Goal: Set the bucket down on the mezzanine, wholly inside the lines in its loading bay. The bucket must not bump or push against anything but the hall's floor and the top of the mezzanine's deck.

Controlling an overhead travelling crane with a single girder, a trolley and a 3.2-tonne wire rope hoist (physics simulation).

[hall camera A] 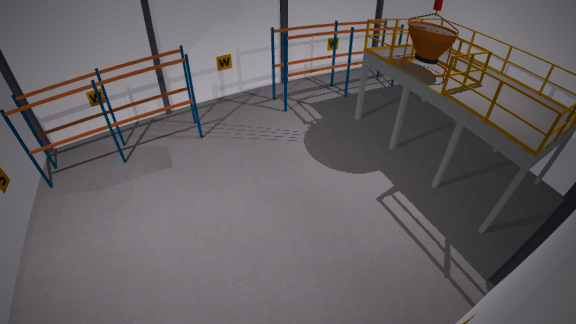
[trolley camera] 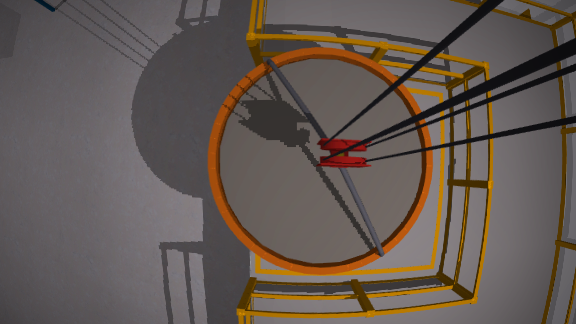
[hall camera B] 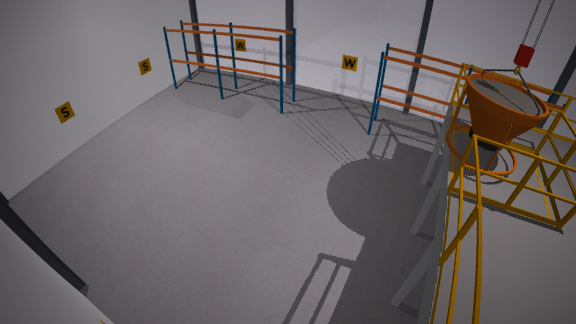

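The orange bucket (hall camera A: 432,42) (hall camera B: 500,117) (trolley camera: 280,200) hangs upright from the hook (hall camera A: 437,12) (hall camera B: 517,70) by its grey bail, under the red hook block (hall camera A: 438,5) (hall camera B: 524,56) (trolley camera: 343,146). The hook is shut on the bail. The bucket's base ring is a little above the deck of the mezzanine (hall camera A: 450,111) (hall camera B: 525,260), at the loading bay's open side; its shadow lies on the deck. In the trolley view the yellow bay lines (trolley camera: 433,266) show right of and below the rim. The rim covers the left part and hides the base ring.
Yellow railings (hall camera B: 507,205) (trolley camera: 490,185) stand around the bay on three sides, close to the bucket. Mezzanine railings run along the deck edges. Two blue and orange racks (hall camera A: 102,95) (hall camera B: 281,75) stand along the W wall, one behind the mezzanine's far end.
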